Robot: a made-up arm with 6 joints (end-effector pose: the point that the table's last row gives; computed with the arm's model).
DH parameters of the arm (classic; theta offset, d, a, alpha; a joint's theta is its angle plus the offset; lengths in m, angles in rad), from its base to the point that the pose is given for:
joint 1: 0 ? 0 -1.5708
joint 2: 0.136 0 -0.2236 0
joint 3: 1.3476 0 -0.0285 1.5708
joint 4: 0 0.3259 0 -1.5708
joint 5: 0 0 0.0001 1.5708
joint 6: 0 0.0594 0 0
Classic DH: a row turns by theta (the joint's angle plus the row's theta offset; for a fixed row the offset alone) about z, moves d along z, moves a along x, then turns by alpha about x.
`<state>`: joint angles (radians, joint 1 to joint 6).
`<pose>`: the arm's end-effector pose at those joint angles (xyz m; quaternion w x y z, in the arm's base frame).
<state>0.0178 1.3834 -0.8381 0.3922 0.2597 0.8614</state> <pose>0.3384 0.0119 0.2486 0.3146 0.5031 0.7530 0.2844</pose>
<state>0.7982 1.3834 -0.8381 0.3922 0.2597 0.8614</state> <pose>0.2321 0.2466 0.2486 0.1828 0.1789 0.8878 0.3827</pose>
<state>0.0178 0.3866 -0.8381 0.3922 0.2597 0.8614</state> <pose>0.1278 0.0081 0.5025 0.6320 0.3087 0.5086 0.4967</pose>
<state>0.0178 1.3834 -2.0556 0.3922 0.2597 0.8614</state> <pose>0.2565 0.0104 0.6796 0.6835 0.2533 0.4349 0.5286</pose>
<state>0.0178 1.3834 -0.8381 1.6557 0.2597 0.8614</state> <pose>0.3451 0.0214 0.2625 0.0546 0.7720 0.3286 0.5414</pose>
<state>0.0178 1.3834 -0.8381 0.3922 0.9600 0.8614</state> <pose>0.3036 0.0240 0.2313 0.0037 -0.4909 -0.8516 -0.1836</pose>
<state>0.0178 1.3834 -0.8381 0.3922 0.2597 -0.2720</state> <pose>0.3384 0.0119 0.2486 0.4181 0.0202 0.9054 0.0710</pose>
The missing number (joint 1, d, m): 0.182
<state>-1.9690 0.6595 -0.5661 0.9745 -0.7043 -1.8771</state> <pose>-0.1127 -0.1859 0.3895 0.0930 -0.4423 -0.3535 0.8190</pose>
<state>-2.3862 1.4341 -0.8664 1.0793 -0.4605 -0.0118</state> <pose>-0.2743 -0.2265 0.2666 0.3664 0.7510 -0.2238 -0.5017</pose>
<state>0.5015 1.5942 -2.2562 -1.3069 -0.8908 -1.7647</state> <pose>0.2188 0.1707 0.6799 0.4052 -0.1698 -0.4276 -0.7901</pose>
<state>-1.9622 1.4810 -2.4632 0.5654 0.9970 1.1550</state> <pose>-0.0494 -0.1899 0.7128 0.7529 0.6531 0.0764 -0.0275</pose>
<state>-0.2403 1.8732 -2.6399 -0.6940 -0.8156 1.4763</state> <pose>0.2876 -0.0420 0.7014 0.9075 -0.1893 0.1481 0.3445</pose>
